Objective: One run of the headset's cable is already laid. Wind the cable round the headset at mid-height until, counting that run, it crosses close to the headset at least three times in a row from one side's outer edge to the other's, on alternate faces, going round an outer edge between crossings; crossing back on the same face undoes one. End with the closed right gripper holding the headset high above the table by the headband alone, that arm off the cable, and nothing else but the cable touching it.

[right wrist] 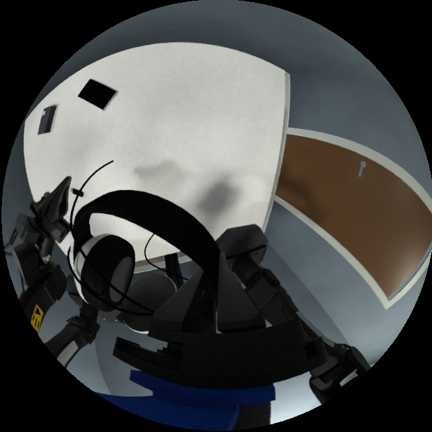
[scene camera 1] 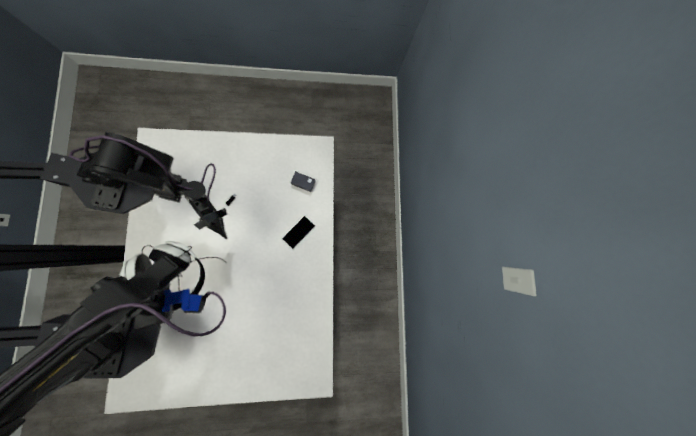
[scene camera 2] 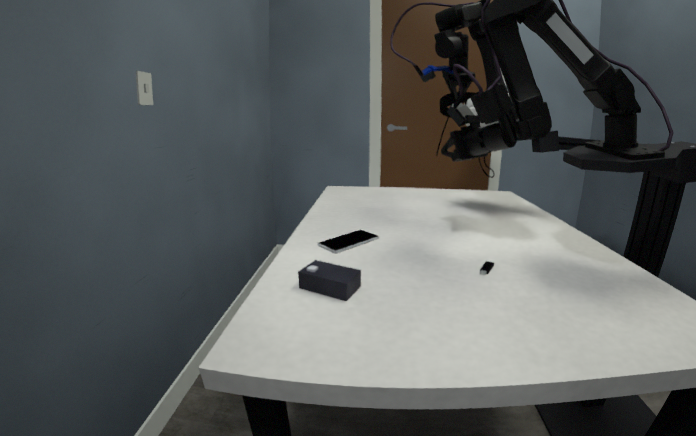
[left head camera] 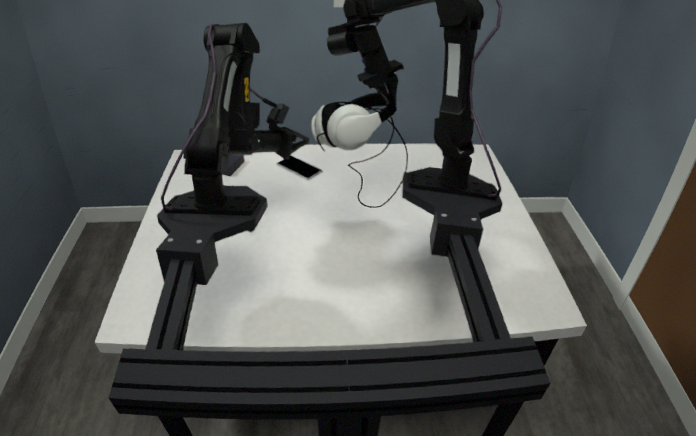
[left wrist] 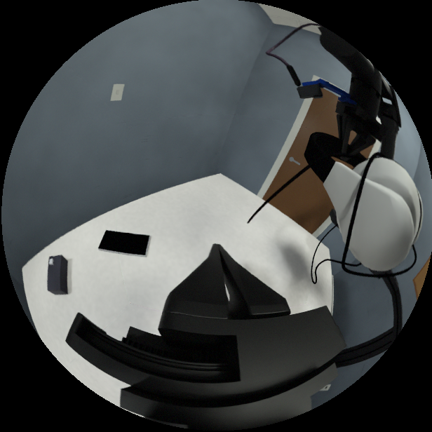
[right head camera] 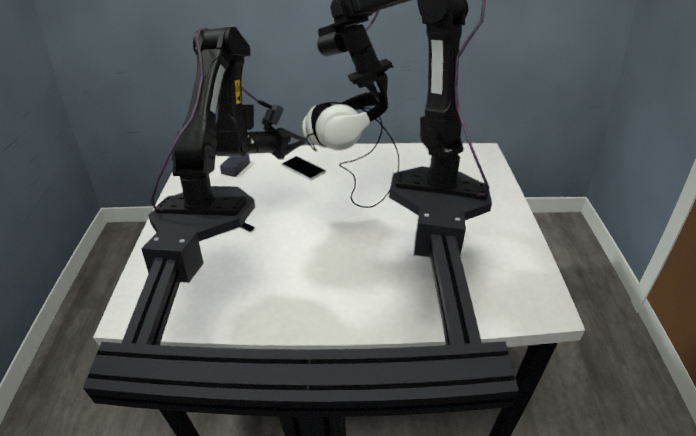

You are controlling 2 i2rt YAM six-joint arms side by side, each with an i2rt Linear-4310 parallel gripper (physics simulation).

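Note:
The headset has white ear cups and a black headband, and hangs high above the table. My right gripper is shut on the headband. The thin black cable crosses the near ear cup and bends round its lower edge in the left wrist view. One end sticks out past the headband, and a slack loop hangs below. The far face is partly hidden. My left gripper is shut, empty, beside the headset and apart from it.
On the white table lie a black phone, a dark box and a small black stick. Both arms stand on dark rails at the table's near side.

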